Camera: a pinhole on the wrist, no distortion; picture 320 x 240 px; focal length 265.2 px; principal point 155.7 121.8 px. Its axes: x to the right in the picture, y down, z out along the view. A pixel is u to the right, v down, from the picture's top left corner.
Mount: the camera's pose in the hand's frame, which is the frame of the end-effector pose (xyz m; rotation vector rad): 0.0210 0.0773 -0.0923 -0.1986 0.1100 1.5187
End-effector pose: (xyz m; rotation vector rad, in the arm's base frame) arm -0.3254 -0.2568 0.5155 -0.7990 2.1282 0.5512
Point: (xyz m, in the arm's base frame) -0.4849 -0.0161 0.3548
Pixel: 286 20
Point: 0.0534 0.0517 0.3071
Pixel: 30 174
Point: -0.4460 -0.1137 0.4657
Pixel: 274 70
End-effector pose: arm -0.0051 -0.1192 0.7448 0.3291 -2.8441 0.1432
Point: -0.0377 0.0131 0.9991
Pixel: behind the camera
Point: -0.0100 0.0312 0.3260
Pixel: 153 197
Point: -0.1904 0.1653 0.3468
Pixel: 240 122
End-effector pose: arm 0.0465 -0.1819 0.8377 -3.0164 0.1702 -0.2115
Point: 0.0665 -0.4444 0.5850
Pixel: 264 116
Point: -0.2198 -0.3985 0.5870
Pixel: outside the picture
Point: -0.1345 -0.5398 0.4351
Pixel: 286 227
